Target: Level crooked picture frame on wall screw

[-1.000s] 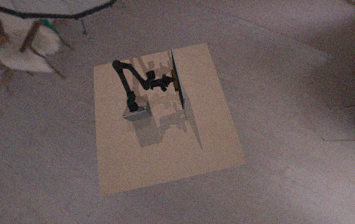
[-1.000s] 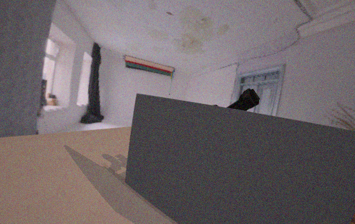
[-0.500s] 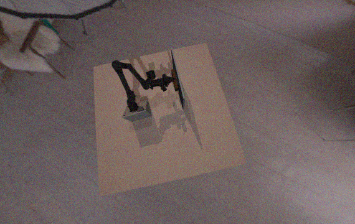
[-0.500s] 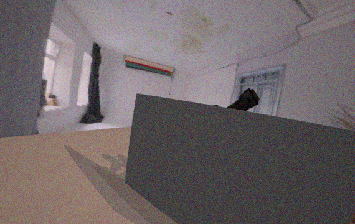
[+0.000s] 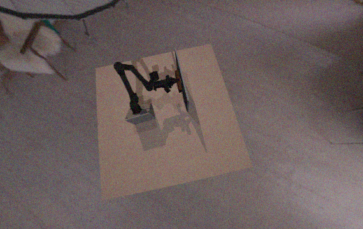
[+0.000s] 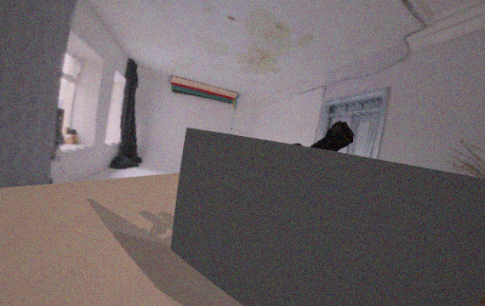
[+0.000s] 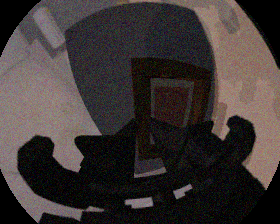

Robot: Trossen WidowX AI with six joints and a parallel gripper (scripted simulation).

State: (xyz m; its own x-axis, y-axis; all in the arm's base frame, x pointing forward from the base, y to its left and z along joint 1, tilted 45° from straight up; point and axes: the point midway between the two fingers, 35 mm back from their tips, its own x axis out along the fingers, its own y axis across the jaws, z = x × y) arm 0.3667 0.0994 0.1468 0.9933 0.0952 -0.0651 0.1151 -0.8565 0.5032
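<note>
The picture frame is 10 mm to the left of my gripper tip and 50 mm below it. Also, from my gripper tip: wall panel (20 mm ahead, 10 mm to the left, 60 mm below).
</note>
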